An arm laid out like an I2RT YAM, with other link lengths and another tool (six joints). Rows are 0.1 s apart.
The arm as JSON. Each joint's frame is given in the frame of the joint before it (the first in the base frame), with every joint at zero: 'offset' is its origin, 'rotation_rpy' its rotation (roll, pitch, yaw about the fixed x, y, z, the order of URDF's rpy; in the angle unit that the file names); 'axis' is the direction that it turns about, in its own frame. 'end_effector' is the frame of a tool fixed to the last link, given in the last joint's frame.
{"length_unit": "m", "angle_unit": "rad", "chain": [
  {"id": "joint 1", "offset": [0.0, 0.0, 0.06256], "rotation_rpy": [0.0, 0.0, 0.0], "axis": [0.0, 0.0, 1.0]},
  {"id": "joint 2", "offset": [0.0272, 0.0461, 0.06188], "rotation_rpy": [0.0, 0.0, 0.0], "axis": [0.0, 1.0, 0.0]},
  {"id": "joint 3", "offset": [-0.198, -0.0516, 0.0], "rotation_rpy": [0.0, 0.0, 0.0], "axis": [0.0, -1.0, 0.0]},
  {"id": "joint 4", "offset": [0.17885, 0.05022, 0.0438], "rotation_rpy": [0.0, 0.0, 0.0], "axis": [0.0, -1.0, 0.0]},
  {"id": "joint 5", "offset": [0.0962, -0.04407, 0.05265], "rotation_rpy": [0.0, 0.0, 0.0], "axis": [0.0, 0.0, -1.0]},
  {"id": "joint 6", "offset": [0.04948, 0.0, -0.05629], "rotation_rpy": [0.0, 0.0, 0.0], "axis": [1.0, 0.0, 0.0]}
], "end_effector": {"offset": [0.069, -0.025, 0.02], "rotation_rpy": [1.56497, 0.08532, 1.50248]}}
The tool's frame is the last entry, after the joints.
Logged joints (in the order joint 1, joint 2, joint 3, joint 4, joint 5, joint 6), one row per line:
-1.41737, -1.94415, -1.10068, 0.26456, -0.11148, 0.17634
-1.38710, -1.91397, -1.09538, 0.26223, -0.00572, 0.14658
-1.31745, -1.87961, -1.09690, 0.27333, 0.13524, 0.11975
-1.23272, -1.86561, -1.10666, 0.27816, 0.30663, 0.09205
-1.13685, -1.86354, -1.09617, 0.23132, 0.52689, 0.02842
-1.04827, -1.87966, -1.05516, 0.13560, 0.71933, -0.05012
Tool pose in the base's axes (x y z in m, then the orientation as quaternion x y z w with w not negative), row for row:
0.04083, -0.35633, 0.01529, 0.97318, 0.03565, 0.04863, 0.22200
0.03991, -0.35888, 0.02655, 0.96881, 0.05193, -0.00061, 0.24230
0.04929, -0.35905, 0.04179, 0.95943, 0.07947, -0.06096, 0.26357
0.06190, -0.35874, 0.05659, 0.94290, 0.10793, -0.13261, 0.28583
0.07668, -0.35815, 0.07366, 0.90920, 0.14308, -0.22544, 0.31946
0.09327, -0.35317, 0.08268, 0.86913, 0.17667, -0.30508, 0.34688
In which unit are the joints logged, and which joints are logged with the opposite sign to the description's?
The joints are logged in radians. Opposite sign: joint 2, joint 3, joint 4.
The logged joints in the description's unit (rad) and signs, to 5 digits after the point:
-1.41737, 1.94415, 1.10068, -0.26456, -0.11148, 0.17634
-1.38710, 1.91397, 1.09538, -0.26223, -0.00572, 0.14658
-1.31745, 1.87961, 1.09690, -0.27333, 0.13524, 0.11975
-1.23272, 1.86561, 1.10666, -0.27816, 0.30663, 0.09205
-1.13685, 1.86354, 1.09617, -0.23132, 0.52689, 0.02842
-1.04827, 1.87966, 1.05516, -0.13560, 0.71933, -0.05012

